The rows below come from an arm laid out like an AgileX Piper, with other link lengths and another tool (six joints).
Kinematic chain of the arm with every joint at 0, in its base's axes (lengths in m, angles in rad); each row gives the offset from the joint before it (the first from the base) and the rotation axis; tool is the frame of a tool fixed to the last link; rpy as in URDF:
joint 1: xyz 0 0 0.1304 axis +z
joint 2: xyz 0 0 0 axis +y
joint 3: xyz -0.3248 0 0.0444 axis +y
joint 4: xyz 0.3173 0 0.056 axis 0.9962 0 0.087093
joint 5: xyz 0 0 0 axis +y
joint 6: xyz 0.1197 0 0.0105 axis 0.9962 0 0.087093
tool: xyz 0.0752 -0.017 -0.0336 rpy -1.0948 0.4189 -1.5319
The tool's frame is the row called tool.
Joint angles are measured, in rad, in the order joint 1, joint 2, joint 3, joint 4, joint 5, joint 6. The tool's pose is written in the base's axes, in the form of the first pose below.
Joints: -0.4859, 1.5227, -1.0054, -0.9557, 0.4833, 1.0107
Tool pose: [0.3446, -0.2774, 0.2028], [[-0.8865, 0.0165, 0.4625], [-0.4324, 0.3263, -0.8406], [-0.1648, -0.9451, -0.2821]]
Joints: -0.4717, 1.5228, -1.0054, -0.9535, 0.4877, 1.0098
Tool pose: [0.3477, -0.2725, 0.2025], [[-0.8823, 0.0105, 0.4706], [-0.4416, 0.3276, -0.8353], [-0.1629, -0.9448, -0.2844]]
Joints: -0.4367, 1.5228, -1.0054, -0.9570, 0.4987, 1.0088
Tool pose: [0.3549, -0.2611, 0.2025], [[-0.8706, -0.0078, 0.4919], [-0.4675, 0.3240, -0.8225], [-0.1529, -0.9460, -0.2857]]
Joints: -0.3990, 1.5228, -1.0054, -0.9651, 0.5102, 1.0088
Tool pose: [0.3624, -0.2489, 0.2028], [[-0.8565, -0.0282, 0.5153], [-0.4967, 0.3161, -0.8083], [-0.1401, -0.9483, -0.2848]]
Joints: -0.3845, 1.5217, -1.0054, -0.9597, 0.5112, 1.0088
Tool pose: [0.3657, -0.2432, 0.2028], [[-0.8504, -0.0298, 0.5252], [-0.5060, 0.3196, -0.8011], [-0.1440, -0.9471, -0.2869]]
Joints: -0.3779, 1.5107, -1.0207, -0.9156, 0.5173, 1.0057
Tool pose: [0.3690, -0.2379, 0.2101], [[-0.8518, 0.0063, 0.5238], [-0.4900, 0.3440, -0.8010], [-0.1852, -0.9390, -0.2899]]
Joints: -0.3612, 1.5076, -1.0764, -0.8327, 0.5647, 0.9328
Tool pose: [0.3755, -0.2324, 0.2271], [[-0.8519, 0.0116, 0.5235], [-0.4856, 0.3568, -0.7981], [-0.1960, -0.9341, -0.2983]]
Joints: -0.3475, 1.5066, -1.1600, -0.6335, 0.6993, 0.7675
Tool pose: [0.3712, -0.2185, 0.2418], [[-0.8729, -0.0308, 0.4868], [-0.4509, 0.4319, -0.7811], [-0.1862, -0.9014, -0.3909]]
